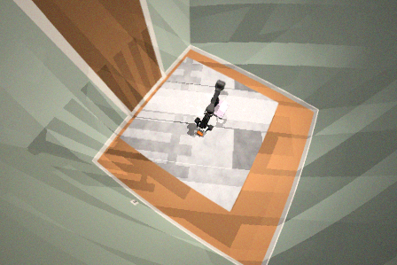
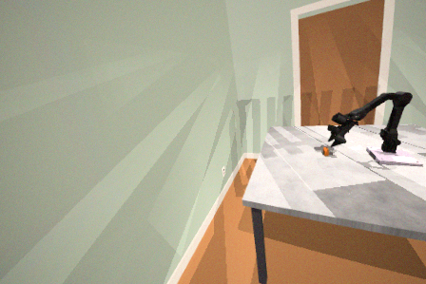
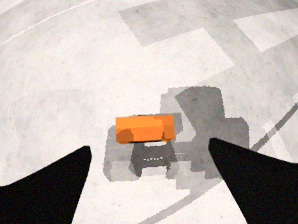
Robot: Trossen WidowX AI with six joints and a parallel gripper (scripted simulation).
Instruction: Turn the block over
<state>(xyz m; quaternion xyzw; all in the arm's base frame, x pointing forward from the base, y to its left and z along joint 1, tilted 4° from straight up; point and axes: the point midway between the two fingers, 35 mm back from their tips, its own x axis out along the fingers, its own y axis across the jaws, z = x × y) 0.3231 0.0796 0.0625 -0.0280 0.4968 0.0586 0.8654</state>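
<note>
The orange block is 60 mm below my gripper tip and 20 mm ahead of it.
</note>
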